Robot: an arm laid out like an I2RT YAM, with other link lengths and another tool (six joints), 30 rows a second.
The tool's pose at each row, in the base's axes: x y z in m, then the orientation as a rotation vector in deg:
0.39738, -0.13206, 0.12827, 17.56, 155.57, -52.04
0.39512, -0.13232, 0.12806, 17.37, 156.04, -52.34
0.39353, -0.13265, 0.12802, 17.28, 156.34, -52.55
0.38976, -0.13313, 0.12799, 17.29, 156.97, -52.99
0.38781, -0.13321, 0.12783, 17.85, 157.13, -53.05
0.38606, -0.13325, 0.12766, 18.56, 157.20, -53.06
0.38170, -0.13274, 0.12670, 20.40, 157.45, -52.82
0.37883, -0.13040, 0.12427, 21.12, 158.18, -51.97
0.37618, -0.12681, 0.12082, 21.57, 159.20, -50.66
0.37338, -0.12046, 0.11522, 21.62, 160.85, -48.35
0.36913, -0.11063, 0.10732, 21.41, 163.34, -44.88
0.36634, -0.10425, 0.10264, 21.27, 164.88, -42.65
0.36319, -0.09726, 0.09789, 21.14, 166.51, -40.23
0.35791, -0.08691, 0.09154, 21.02, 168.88, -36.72
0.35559, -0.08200, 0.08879, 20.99, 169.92, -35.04
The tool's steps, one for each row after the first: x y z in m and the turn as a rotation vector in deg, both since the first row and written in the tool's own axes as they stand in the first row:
0.00217, -0.00072, -0.00008, 0.12, 0.42, -0.33
0.00364, -0.00140, -0.00013, 0.22, 0.71, -0.53
0.00715, -0.00281, -0.00049, 0.44, 1.37, -0.82
0.00903, -0.00332, -0.00066, 0.51, 1.69, -0.54
0.01073, -0.00375, -0.00082, 0.58, 1.98, -0.14
0.01520, -0.00403, -0.00117, 0.58, 2.73, 0.93
0.01894, -0.00165, -0.00124, -0.01, 3.44, 1.26
0.02292, 0.00234, -0.00126, -0.95, 4.25, 1.40
0.02804, 0.00965, -0.00133, -2.66, 5.34, 1.25
0.03563, 0.02055, -0.00202, -5.21, 6.95, 0.83
0.04046, 0.02737, -0.00282, -6.83, 7.97, 0.56
0.04571, 0.03460, -0.00401, -8.55, 9.09, 0.28
0.05386, 0.04476, -0.00639, -11.00, 10.80, -0.11
0.05747, 0.04949, -0.00770, -12.15, 11.57, -0.25

